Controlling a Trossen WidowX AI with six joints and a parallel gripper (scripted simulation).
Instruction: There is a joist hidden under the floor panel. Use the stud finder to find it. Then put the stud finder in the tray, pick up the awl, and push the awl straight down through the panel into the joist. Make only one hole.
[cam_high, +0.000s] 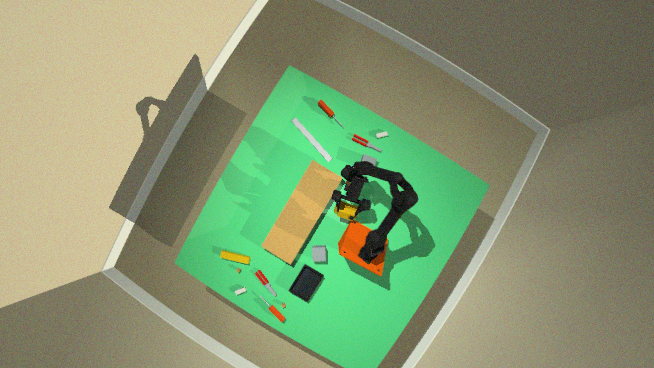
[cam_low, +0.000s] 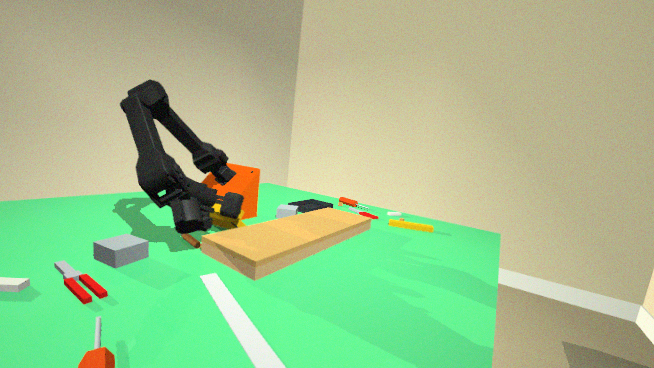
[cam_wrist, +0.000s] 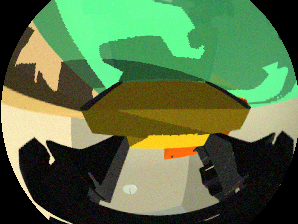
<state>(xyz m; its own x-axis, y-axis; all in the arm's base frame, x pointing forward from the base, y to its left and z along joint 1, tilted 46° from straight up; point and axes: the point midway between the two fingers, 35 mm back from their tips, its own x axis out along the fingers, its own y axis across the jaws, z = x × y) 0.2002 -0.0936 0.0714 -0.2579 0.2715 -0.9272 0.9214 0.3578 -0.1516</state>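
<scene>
Now: gripper tip 1 cm past the yellow stud finder, 1 cm to the left of it and 1 cm above it. Round my gripper tip: awl (2 cm ahead, 13 cm to the right, 6 cm below); white ruler (38 cm ahead, 20 cm to the right, 6 cm below); dark tray (7 cm behind, 42 cm to the left, 5 cm below).
</scene>
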